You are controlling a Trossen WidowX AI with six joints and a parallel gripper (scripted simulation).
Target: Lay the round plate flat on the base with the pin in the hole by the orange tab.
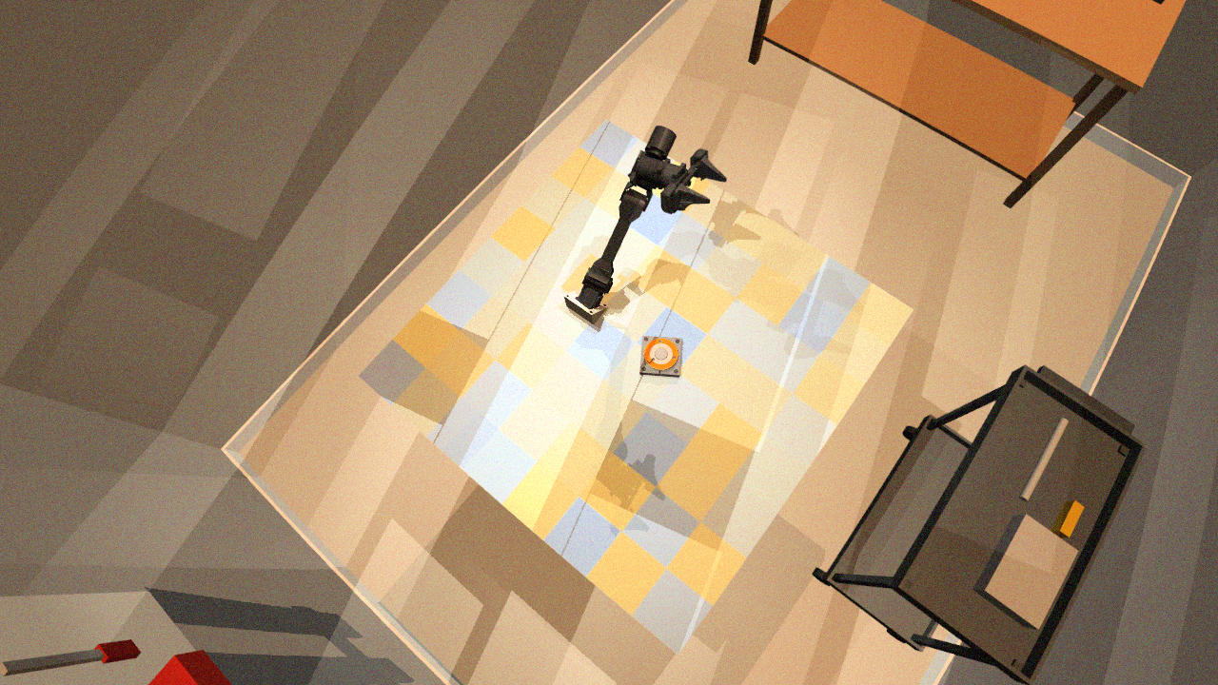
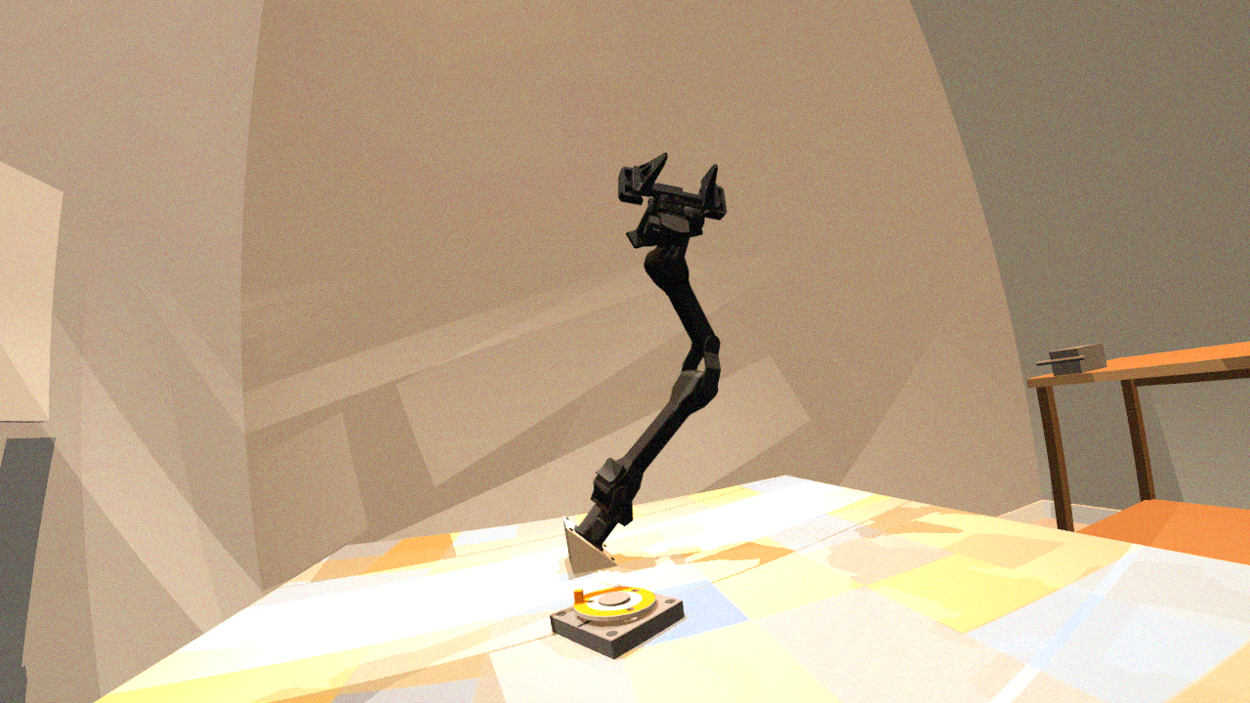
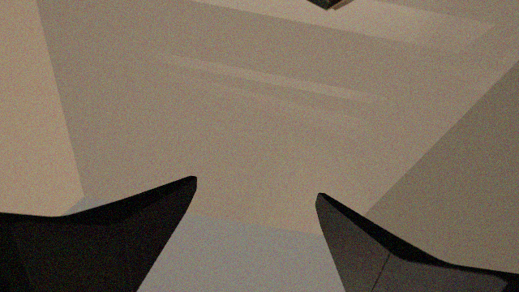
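Right now the square grey base is 620 mm below my gripper tip, 210 mm to the right of it and 30 mm ahead of it.
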